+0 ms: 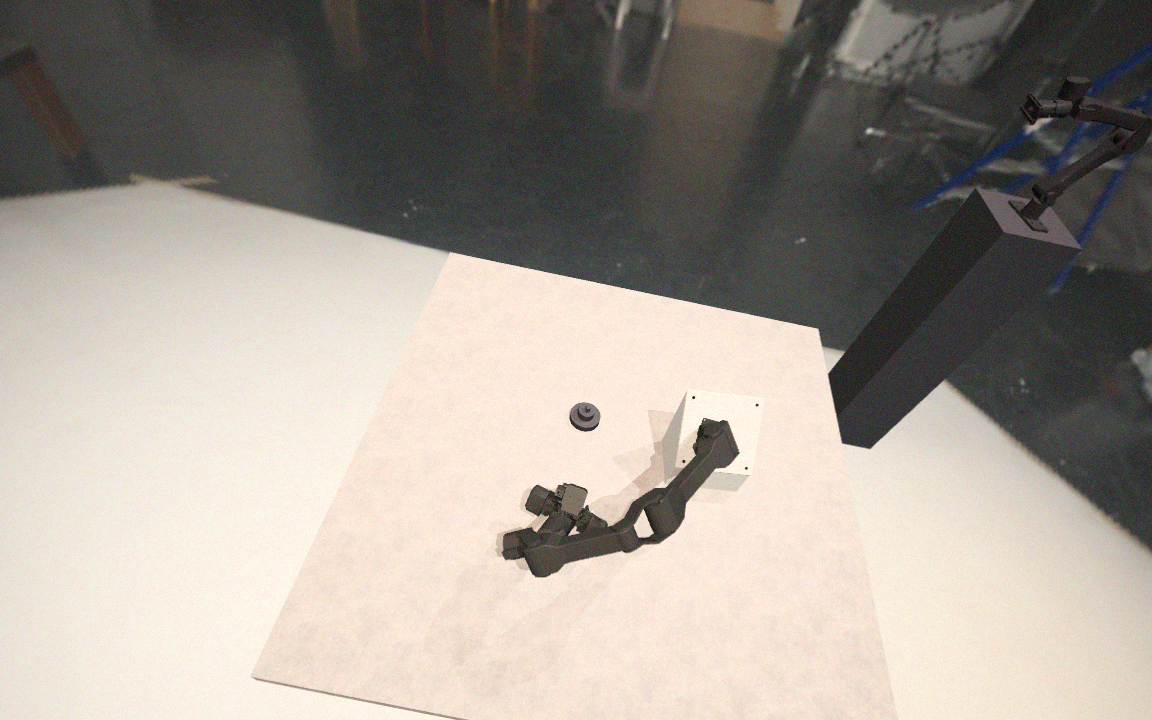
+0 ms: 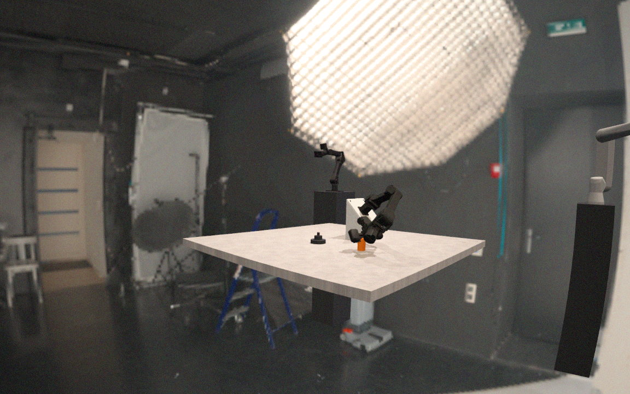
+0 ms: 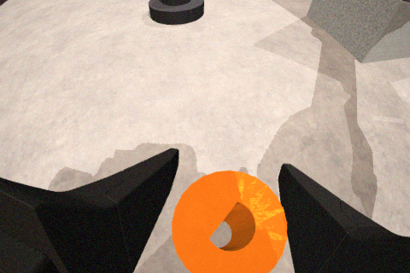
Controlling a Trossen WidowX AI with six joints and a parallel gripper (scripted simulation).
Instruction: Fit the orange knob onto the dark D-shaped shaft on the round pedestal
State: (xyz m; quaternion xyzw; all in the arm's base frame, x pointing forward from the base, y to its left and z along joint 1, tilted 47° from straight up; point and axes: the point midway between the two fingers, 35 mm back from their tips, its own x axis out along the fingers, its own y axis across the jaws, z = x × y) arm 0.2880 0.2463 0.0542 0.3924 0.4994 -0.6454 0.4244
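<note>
My gripper tip is 10 mm short of the orange knob, 30 mm to the right of it and 10 mm above it. From my gripper tip the other things lie so: dark round pedestal 10 mm ahead, 270 mm to the right, 10 mm below.
</note>
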